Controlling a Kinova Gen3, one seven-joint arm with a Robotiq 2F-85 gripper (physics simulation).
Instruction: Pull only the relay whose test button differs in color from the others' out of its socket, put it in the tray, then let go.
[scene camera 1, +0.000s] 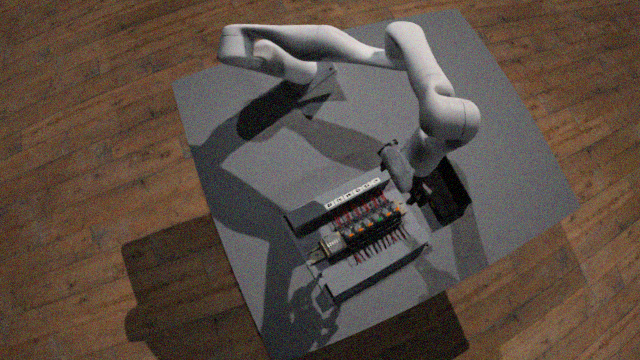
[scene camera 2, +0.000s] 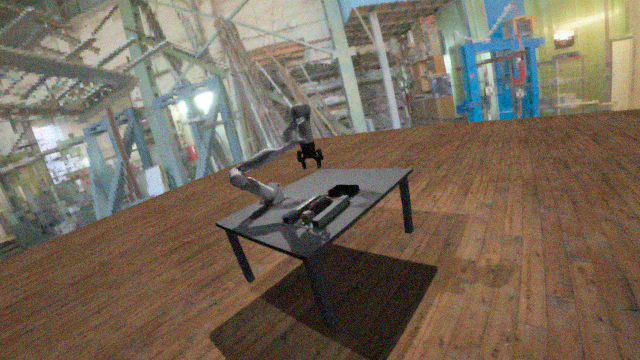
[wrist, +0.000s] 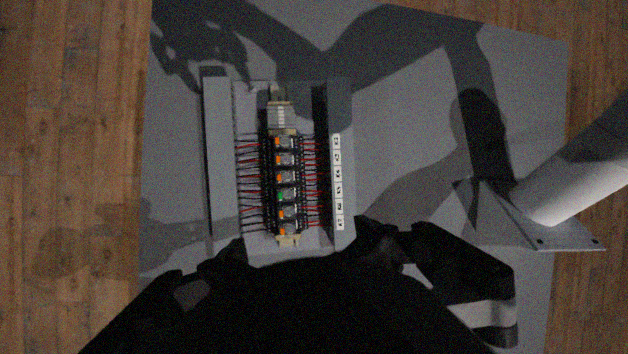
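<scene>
The relay with the green test button sits in its socket in a row of relays whose other buttons are orange. In the wrist view it is fourth from the top. The black tray stands on the table beside the relay panel's end; it does not show in the wrist view. My gripper is open and empty, high above the table. In scene camera 1 it overlaps the tray's near-panel side and hides part of it.
Grey wire ducts and a second, labelled duct flank the relay row, with red and black wires between. A terminal block stands at the row's far end from the tray. The arm's base plate is on the table.
</scene>
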